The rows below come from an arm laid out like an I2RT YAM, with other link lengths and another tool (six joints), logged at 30 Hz.
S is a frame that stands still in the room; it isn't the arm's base.
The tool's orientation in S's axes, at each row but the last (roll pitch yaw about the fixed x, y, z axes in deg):
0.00, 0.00, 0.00
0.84, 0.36, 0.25
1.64, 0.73, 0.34
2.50, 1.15, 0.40
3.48, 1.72, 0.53
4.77, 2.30, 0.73
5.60, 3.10, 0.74
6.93, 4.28, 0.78
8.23, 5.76, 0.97
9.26, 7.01, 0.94
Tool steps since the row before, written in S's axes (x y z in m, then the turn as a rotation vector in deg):
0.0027, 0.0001, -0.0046, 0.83, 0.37, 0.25
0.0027, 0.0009, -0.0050, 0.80, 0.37, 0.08
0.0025, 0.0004, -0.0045, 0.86, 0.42, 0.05
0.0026, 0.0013, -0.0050, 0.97, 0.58, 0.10
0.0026, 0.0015, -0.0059, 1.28, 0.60, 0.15
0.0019, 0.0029, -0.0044, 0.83, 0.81, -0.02
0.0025, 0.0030, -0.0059, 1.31, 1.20, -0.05
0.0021, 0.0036, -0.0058, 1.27, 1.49, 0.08
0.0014, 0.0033, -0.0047, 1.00, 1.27, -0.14
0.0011, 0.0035, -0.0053, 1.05, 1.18, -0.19
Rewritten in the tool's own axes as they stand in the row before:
0.0027, 0.0001, -0.0046, 0.83, 0.37, 0.25
0.0027, 0.0008, -0.0050, 0.80, 0.37, 0.08
0.0026, 0.0003, -0.0045, 0.86, 0.42, 0.05
0.0027, 0.0011, -0.0050, 0.97, 0.58, 0.09
0.0028, 0.0011, -0.0059, 1.28, 0.60, 0.15
0.0021, 0.0025, -0.0045, 0.84, 0.80, -0.05
0.0029, 0.0024, -0.0060, 1.33, 1.18, -0.09
0.0026, 0.0029, -0.0060, 1.28, 1.48, 0.00
0.0019, 0.0026, -0.0050, 1.03, 1.23, -0.22
0.0018, 0.0026, -0.0056, 1.08, 1.14, -0.24

